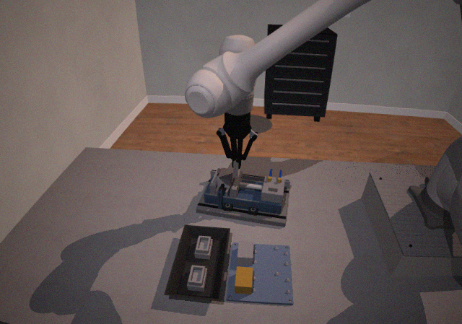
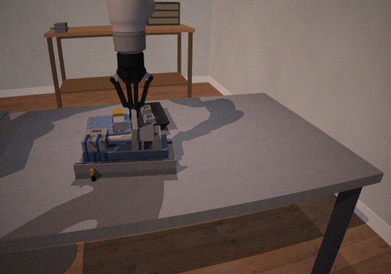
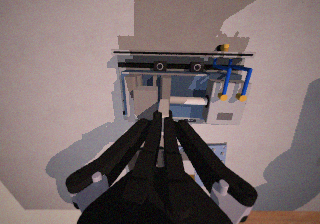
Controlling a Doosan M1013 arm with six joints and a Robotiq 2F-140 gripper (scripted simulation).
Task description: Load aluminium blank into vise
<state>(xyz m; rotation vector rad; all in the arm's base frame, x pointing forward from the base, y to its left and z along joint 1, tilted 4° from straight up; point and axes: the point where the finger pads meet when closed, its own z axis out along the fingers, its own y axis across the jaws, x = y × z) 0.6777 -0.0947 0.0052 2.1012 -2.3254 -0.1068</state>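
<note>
Now: the blue vise 110 mm below my hand and 30 mm behind it. From my hand the other things lie so: brass blank 330 mm to the left, 120 mm below, 60 mm behind; then aluminium blank 240 mm to the left, 120 mm below, 50 mm behind; then infeed plate 290 mm to the left, 140 mm below, 100 mm behind.
</note>
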